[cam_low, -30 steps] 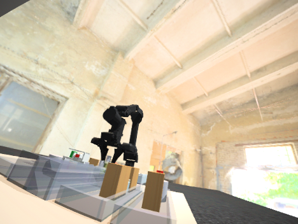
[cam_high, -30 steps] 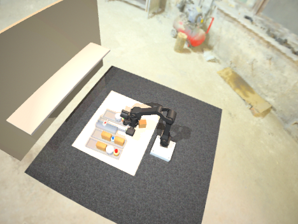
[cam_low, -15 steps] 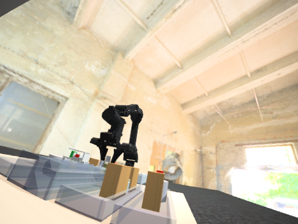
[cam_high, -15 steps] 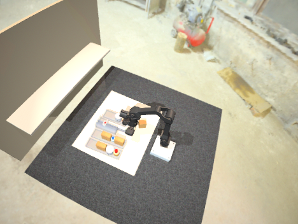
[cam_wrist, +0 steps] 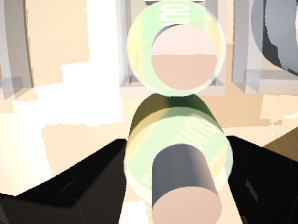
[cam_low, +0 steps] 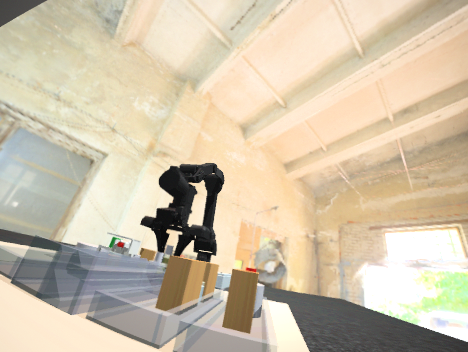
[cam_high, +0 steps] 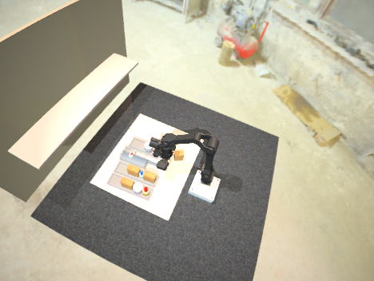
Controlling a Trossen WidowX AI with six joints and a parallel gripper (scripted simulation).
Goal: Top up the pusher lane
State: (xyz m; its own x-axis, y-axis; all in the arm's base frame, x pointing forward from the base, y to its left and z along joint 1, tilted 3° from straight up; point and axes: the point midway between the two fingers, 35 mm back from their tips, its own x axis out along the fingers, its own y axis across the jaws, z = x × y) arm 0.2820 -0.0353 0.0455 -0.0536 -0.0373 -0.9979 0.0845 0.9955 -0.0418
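Now: the white board 110 mm ahead of my gripper tip, 60 mm below it and 20 mm to the right of it. From my gripper tip the other things lie so: lane 190 mm ahead, 40 mm below, 10 mm to the left; brown block 90 mm to the right, 60 mm behind, 20 mm below; white pusher plate 150 mm ahead, 20 mm to the left, 10 mm below.
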